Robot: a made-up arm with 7 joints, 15 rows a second.
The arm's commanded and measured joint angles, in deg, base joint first. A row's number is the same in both.
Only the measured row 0 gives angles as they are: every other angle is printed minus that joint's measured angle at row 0.
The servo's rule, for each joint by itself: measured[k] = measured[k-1] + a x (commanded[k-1-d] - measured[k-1]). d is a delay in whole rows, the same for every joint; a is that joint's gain. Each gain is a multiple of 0.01, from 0.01 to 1. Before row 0 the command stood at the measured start. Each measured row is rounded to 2 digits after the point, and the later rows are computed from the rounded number. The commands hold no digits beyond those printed.
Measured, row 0:
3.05 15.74 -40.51 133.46 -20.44 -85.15 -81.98
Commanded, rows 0 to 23:
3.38 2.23 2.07 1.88 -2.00 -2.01 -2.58
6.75 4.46 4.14 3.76 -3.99 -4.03 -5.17
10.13 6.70 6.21 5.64 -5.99 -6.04 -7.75
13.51 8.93 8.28 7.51 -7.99 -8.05 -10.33
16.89 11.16 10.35 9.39 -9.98 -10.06 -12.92
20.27 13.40 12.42 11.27 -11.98 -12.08 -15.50
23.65 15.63 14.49 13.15 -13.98 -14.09 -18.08
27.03 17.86 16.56 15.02 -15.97 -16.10 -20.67
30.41 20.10 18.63 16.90 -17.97 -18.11 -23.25
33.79 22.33 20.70 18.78 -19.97 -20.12 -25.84
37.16 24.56 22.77 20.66 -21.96 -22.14 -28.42
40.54 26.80 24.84 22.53 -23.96 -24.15 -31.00
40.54 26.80 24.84 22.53 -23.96 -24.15 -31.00
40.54 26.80 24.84 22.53 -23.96 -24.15 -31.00
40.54 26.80 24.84 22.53 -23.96 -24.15 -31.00
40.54 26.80 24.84 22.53 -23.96 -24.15 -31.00
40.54 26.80 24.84 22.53 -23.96 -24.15 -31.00
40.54 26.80 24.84 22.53 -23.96 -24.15 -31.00
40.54 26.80 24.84 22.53 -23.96 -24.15 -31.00
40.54 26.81 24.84 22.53 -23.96 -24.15 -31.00
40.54 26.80 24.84 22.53 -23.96 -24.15 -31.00
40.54 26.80 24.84 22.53 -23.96 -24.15 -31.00
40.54 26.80 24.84 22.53 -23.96 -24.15 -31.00
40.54 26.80 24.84 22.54 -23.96 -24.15 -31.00
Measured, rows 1 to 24:
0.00 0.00 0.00 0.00 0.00 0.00 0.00
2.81 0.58 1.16 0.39 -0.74 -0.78 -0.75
6.08 1.59 2.83 1.10 -1.94 -2.05 -2.03
9.44 2.92 4.72 2.05 -3.44 -3.61 -3.69
12.82 4.48 6.71 3.20 -5.12 -5.34 -5.62
16.20 6.22 8.75 4.50 -6.92 -7.18 -7.74
19.58 8.09 10.81 5.92 -8.79 -9.09 -9.99
22.96 10.05 12.87 7.44 -10.71 -11.04 -12.34
26.34 12.08 14.94 9.03 -12.66 -13.01 -14.76
29.72 14.17 17.01 10.68 -14.62 -15.00 -17.22
33.10 16.29 19.08 12.38 -16.60 -17.00 -19.72
36.47 18.44 21.15 14.12 -18.58 -19.00 -22.24
39.85 20.61 23.22 15.89 -20.57 -21.01 -24.78
40.42 22.22 24.13 17.28 -21.82 -22.23 -26.58
40.52 23.41 24.53 18.38 -22.61 -22.98 -27.86
40.54 24.29 24.70 19.25 -23.11 -23.44 -28.77
40.54 24.94 24.78 19.94 -23.42 -23.72 -29.42
40.54 25.42 24.81 20.48 -23.62 -23.89 -29.88
40.54 25.78 24.83 20.91 -23.75 -23.99 -30.20
40.54 26.05 24.84 21.25 -23.83 -24.05 -30.43
40.54 26.25 24.84 21.52 -23.88 -24.09 -30.60
40.54 26.39 24.84 21.73 -23.91 -24.11 -30.72
40.54 26.50 24.84 21.90 -23.93 -24.13 -30.80
40.54 26.58 24.84 22.03 -23.94 -24.14 -30.86
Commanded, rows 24 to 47:
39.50 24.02 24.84 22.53 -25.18 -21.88 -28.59
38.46 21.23 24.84 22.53 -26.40 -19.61 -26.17
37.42 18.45 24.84 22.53 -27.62 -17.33 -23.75
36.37 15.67 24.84 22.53 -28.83 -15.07 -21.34
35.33 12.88 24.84 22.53 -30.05 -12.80 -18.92
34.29 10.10 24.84 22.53 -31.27 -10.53 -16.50
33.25 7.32 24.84 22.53 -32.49 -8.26 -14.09
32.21 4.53 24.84 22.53 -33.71 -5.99 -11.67
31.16 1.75 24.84 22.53 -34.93 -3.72 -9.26
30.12 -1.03 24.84 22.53 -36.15 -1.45 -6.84
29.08 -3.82 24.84 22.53 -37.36 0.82 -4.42
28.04 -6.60 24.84 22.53 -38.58 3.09 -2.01
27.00 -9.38 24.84 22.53 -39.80 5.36 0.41
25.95 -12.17 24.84 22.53 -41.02 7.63 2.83
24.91 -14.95 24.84 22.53 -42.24 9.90 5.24
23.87 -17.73 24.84 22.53 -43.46 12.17 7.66
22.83 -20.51 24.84 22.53 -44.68 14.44 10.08
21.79 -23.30 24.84 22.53 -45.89 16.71 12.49
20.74 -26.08 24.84 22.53 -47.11 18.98 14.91
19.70 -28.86 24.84 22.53 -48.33 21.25 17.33
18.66 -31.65 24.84 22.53 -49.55 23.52 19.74
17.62 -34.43 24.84 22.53 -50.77 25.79 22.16
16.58 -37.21 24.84 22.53 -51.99 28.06 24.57
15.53 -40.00 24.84 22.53 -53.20 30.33 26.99
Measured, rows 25 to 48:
40.54 26.64 24.84 22.14 -23.95 -24.14 -30.90
39.68 25.96 24.84 22.22 -24.41 -23.26 -30.23
38.67 24.73 24.84 22.29 -25.15 -21.84 -29.05
37.63 23.10 24.84 22.34 -26.06 -20.08 -27.51
36.58 21.17 24.84 22.38 -27.08 -18.13 -25.72
35.54 19.01 24.84 22.41 -28.18 -16.05 -23.75
34.50 16.69 24.84 22.44 -29.32 -13.90 -21.65
33.46 14.25 24.84 22.46 -30.49 -11.70 -19.46
32.42 11.72 24.84 22.47 -31.68 -9.47 -17.20
31.37 9.13 24.84 22.48 -32.88 -7.23 -14.90
30.33 6.49 24.84 22.49 -34.09 -4.98 -12.56
29.29 3.81 24.84 22.50 -35.30 -2.72 -10.20
28.25 1.10 24.84 22.51 -36.51 -0.45 -7.82
27.21 -1.62 24.84 22.51 -37.73 1.82 -5.43
26.16 -4.36 24.84 22.51 -38.95 4.09 -3.03
25.12 -7.11 24.84 22.51 -40.17 6.36 -0.63
24.08 -9.87 24.84 22.51 -41.39 8.63 1.77
23.04 -12.64 24.84 22.51 -42.61 10.90 4.18
22.00 -15.41 24.84 22.51 -43.82 13.17 6.59
20.95 -18.18 24.84 22.51 -45.04 15.44 9.00
19.91 -20.96 24.84 22.51 -46.26 17.71 11.42
18.87 -23.74 24.84 22.51 -47.48 19.98 13.83
17.83 -26.52 24.84 22.51 -48.70 22.25 16.25
16.79 -29.30 24.84 22.51 -49.92 24.52 18.66

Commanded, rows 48 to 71:
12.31 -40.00 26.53 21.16 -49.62 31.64 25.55
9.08 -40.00 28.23 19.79 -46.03 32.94 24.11
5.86 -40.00 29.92 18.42 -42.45 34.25 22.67
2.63 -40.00 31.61 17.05 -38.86 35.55 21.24
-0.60 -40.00 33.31 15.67 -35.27 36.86 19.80
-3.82 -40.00 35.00 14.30 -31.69 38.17 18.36
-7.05 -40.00 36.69 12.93 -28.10 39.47 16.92
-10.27 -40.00 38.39 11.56 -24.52 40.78 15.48
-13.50 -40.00 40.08 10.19 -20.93 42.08 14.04
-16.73 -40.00 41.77 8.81 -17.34 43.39 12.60
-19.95 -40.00 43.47 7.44 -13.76 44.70 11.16
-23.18 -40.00 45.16 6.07 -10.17 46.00 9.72
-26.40 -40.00 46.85 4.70 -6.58 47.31 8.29
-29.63 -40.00 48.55 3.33 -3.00 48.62 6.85
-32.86 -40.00 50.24 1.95 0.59 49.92 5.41
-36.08 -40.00 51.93 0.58 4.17 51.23 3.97
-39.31 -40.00 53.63 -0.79 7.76 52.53 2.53
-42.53 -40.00 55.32 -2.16 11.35 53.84 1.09
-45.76 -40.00 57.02 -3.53 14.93 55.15 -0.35
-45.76 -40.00 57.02 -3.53 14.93 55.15 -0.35
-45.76 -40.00 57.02 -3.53 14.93 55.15 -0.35
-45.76 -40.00 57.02 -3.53 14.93 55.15 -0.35
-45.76 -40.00 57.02 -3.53 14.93 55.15 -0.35
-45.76 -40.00 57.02 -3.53 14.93 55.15 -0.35
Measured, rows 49 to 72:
15.74 -32.08 24.84 22.51 -51.13 26.79 21.08
12.89 -34.14 25.79 22.23 -50.57 28.68 22.38
9.73 -35.66 27.16 21.72 -48.89 30.34 22.88
6.52 -36.79 28.71 21.03 -46.51 31.86 22.82
3.29 -37.62 30.33 20.19 -43.68 33.30 22.36
0.06 -38.24 32.00 19.24 -40.57 34.69 21.62
-3.16 -38.70 33.68 18.20 -37.28 36.05 20.67
-6.39 -39.04 35.37 17.09 -33.88 37.38 19.58
-9.61 -39.29 37.06 15.93 -30.42 38.71 18.39
-12.84 -39.47 38.75 14.72 -26.91 40.02 17.13
-16.07 -39.61 40.44 13.48 -23.37 41.33 15.82
-19.29 -39.71 42.14 12.21 -19.81 42.64 14.47
-22.52 -39.79 43.83 10.92 -16.24 43.95 13.09
-25.74 -39.84 45.52 9.61 -12.67 45.26 11.70
-28.97 -39.88 47.22 8.29 -9.09 46.57 10.29
-32.20 -39.91 48.91 6.96 -5.51 47.88 8.87
-35.42 -39.93 50.60 5.62 -1.93 49.19 7.45
-38.65 -39.95 52.30 4.27 1.66 50.49 6.02
-41.87 -39.96 53.99 2.92 5.25 51.80 4.59
-45.10 -39.97 55.69 1.57 8.83 53.11 3.16
-45.65 -39.98 56.43 0.50 11.09 53.91 2.14
-45.74 -39.99 56.76 -0.35 12.51 54.39 1.42
-45.76 -39.99 56.91 -1.02 13.41 54.69 0.91
-45.76 -39.99 56.97 -1.55 13.97 54.87 0.54

